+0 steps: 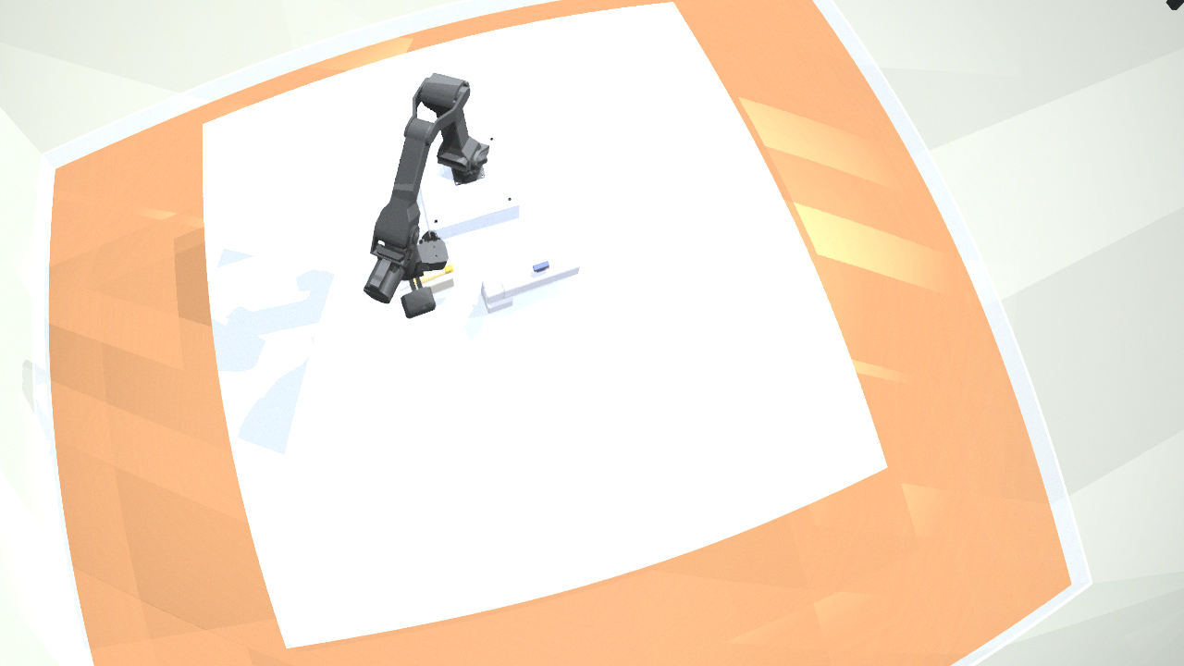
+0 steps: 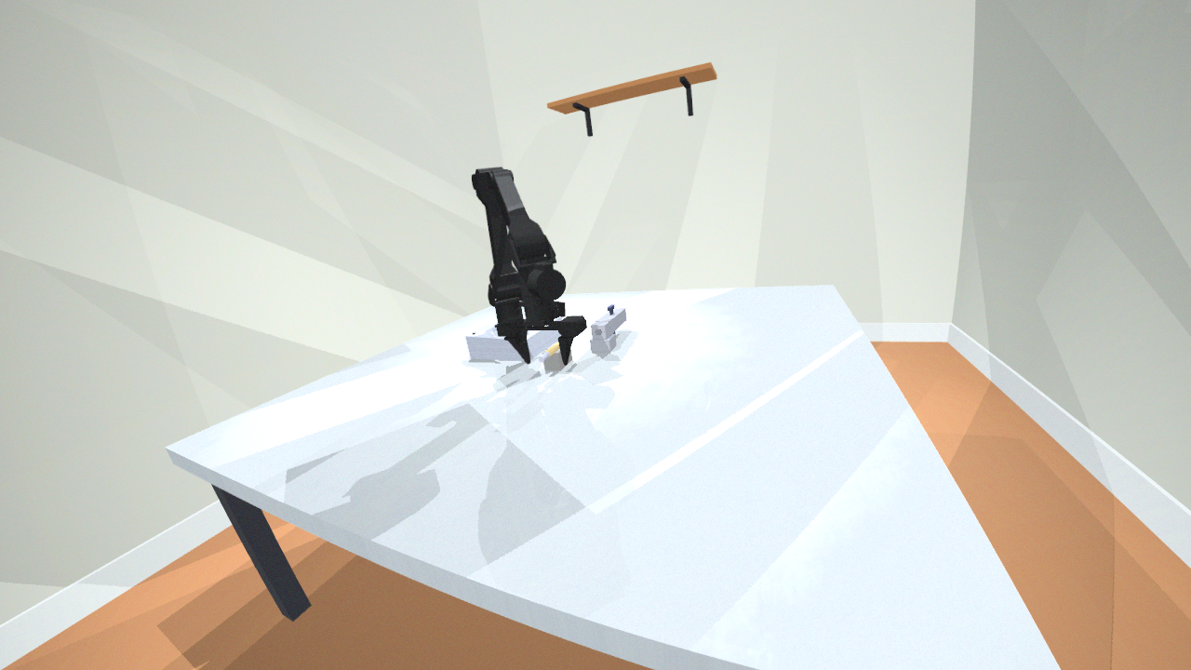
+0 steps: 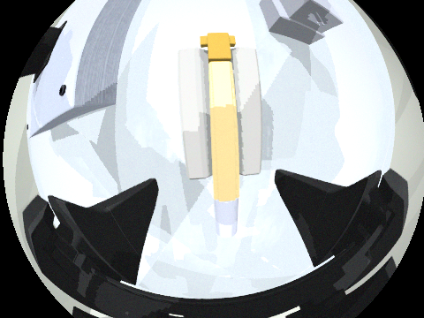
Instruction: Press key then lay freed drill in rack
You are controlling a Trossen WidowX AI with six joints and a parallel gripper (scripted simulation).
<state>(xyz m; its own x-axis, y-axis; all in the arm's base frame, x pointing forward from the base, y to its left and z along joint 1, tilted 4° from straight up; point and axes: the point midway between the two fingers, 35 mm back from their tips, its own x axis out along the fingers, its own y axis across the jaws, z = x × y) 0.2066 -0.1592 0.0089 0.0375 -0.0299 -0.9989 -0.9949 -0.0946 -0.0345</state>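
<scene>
Now: the yellow drill 4 cm to the left of my gripper tip and 2 cm above it. Round my gripper tip: blue key 25 cm to the left, 6 cm ahead, 3 cm above; grey rack 5 cm to the left; pale holder block 22 cm to the left, 6 cm ahead, 2 cm above.
</scene>
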